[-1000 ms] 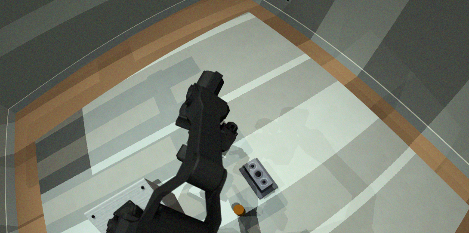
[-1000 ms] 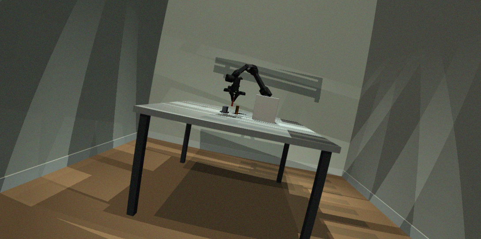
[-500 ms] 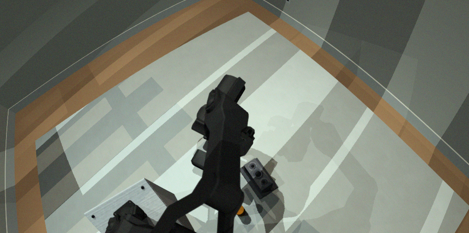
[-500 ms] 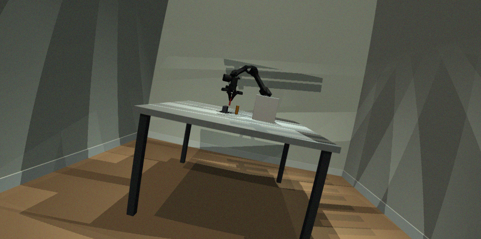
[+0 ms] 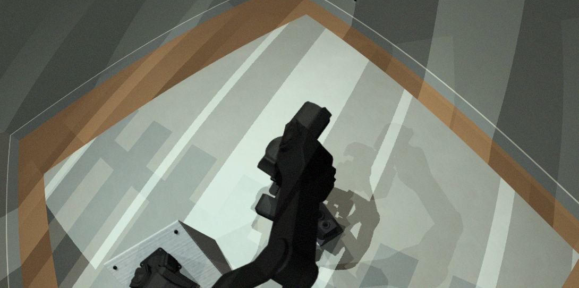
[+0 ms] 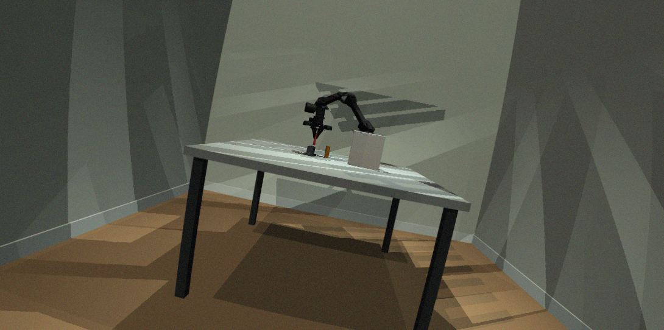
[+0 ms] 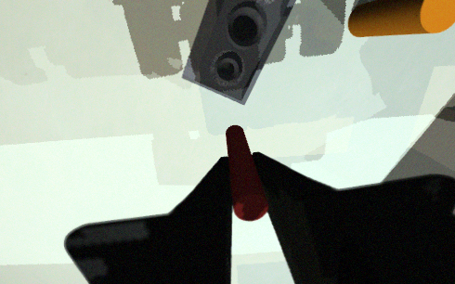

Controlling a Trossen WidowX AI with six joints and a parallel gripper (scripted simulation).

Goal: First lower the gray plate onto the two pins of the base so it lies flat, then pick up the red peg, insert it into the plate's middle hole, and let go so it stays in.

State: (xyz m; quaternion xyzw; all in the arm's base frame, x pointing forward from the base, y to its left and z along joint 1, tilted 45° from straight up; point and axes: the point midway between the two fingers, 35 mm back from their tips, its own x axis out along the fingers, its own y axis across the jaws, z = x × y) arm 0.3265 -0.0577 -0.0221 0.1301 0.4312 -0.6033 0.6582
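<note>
Right now my gripper tip is 10 mm short of the gray plate, 70 mm to the left of it and 70 mm above it. From my gripper tip the other things lie so: base (10 mm ahead, 70 mm to the right, 110 mm below); orange cylinder (100 mm behind, 120 mm to the right, 80 mm below); red peg (right at my gripper tip).
</note>
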